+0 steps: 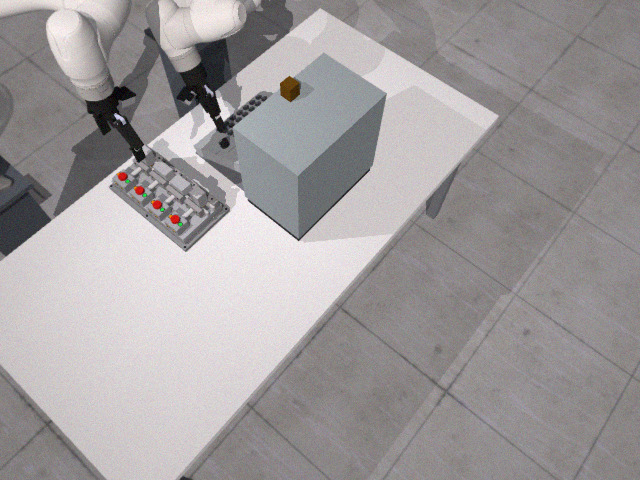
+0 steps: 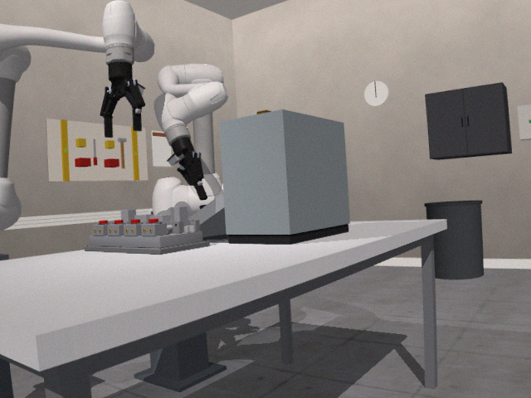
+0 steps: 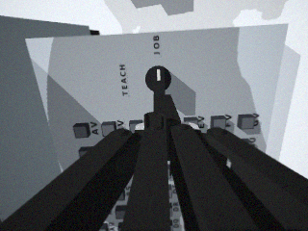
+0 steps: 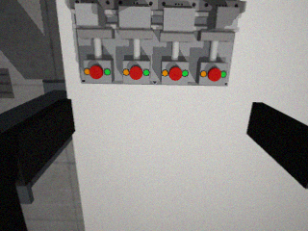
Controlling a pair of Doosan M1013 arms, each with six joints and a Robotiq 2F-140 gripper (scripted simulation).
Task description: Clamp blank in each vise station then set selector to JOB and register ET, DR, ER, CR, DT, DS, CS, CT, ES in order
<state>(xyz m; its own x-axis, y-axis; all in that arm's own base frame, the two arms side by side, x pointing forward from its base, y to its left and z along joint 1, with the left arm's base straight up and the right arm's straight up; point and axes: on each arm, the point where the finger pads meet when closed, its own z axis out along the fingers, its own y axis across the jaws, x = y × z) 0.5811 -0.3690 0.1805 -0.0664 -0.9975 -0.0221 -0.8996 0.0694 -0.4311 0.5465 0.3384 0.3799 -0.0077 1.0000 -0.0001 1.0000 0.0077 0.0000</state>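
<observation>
Now: left hand 10 mm short of the key, 140 mm to the right of it and 90 mm above it. Also, from my left hand: key panel: 60 mm ahead, 90 mm to the left, 110 mm below; black selector: 30 mm ahead, 20 mm to the right, 60 mm below.
</observation>
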